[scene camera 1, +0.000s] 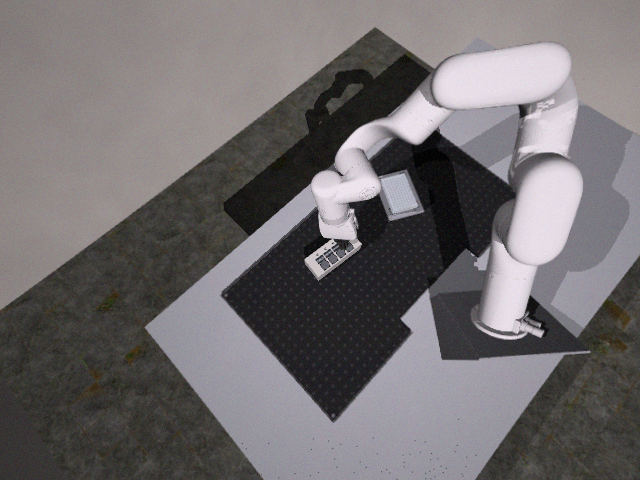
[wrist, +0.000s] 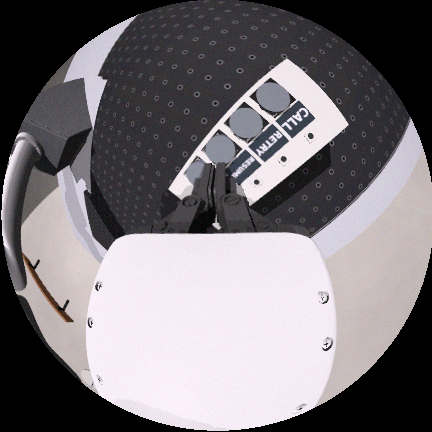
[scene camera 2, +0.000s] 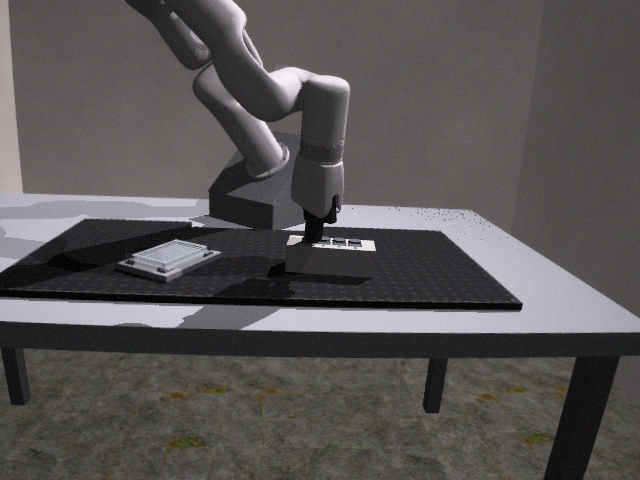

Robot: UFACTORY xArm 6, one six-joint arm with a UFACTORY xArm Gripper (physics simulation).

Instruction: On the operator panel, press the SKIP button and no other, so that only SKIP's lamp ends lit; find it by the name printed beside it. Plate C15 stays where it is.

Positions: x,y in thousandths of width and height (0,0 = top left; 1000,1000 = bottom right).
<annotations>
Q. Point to a plate C15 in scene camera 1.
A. At 626,411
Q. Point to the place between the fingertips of my gripper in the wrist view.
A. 501,411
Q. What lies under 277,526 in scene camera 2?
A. A plate C15.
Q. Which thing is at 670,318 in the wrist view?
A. An operator panel.
</annotations>
